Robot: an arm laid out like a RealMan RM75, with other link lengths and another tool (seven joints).
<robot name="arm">
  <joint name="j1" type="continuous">
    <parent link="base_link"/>
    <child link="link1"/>
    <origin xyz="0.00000 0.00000 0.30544"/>
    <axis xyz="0 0 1"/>
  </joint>
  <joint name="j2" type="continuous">
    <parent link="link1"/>
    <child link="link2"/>
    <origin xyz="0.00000 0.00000 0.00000"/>
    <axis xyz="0 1 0"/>
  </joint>
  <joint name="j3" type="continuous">
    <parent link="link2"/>
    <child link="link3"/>
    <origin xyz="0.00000 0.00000 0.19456"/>
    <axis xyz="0 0 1"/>
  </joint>
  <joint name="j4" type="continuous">
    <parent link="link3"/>
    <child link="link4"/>
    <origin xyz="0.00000 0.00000 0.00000"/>
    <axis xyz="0 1 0"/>
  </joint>
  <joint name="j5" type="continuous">
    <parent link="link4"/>
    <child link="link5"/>
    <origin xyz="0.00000 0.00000 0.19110"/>
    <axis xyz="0 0 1"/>
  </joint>
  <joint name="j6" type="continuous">
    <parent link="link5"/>
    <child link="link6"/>
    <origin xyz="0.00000 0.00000 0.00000"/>
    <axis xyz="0 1 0"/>
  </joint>
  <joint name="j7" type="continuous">
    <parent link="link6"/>
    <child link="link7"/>
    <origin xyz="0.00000 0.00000 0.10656"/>
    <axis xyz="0 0 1"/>
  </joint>
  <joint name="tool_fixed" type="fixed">
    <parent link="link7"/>
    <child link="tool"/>
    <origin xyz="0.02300 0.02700 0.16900" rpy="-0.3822 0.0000 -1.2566"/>
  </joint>
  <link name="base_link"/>
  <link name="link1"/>
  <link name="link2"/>
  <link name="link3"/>
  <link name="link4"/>
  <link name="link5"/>
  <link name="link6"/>
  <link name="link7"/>
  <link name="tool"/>
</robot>
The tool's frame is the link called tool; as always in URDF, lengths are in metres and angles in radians. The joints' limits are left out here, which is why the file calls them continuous.
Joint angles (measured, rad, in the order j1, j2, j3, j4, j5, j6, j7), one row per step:
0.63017, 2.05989, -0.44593, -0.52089, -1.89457, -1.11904, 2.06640
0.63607, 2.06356, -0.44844, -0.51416, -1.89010, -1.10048, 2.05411
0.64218, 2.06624, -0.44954, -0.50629, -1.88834, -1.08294, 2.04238
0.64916, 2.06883, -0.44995, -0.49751, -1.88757, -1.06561, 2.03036
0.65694, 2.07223, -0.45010, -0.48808, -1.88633, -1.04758, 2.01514
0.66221, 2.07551, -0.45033, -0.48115, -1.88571, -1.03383, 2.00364
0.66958, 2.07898, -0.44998, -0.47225, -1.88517, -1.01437, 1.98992
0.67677, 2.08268, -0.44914, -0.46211, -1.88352, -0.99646, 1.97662
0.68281, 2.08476, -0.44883, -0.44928, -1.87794, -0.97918, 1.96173
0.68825, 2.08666, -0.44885, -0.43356, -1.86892, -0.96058, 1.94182
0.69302, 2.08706, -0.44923, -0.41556, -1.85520, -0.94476, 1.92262
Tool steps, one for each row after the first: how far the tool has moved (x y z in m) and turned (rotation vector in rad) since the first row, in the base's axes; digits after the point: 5 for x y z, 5 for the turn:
0.00045, 0.00243, -0.00218, 0.00597, -0.00863, -0.00231
0.00128, 0.00451, -0.00454, 0.01011, -0.01793, -0.00508
0.00191, 0.00648, -0.00720, 0.01325, -0.02742, -0.00731
0.00222, 0.00844, -0.01029, 0.01669, -0.03837, -0.00780
0.00263, 0.00963, -0.01297, 0.01857, -0.04668, -0.00872
0.00353, 0.01163, -0.01593, 0.02208, -0.05797, -0.01161
0.00403, 0.01324, -0.01914, 0.02449, -0.06640, -0.01457
0.00487, 0.01473, -0.02193, 0.02774, -0.07300, -0.01850
0.00616, 0.01605, -0.02503, 0.03196, -0.08050, -0.02260
0.00698, 0.01721, -0.02758, 0.03638, -0.08288, -0.02732

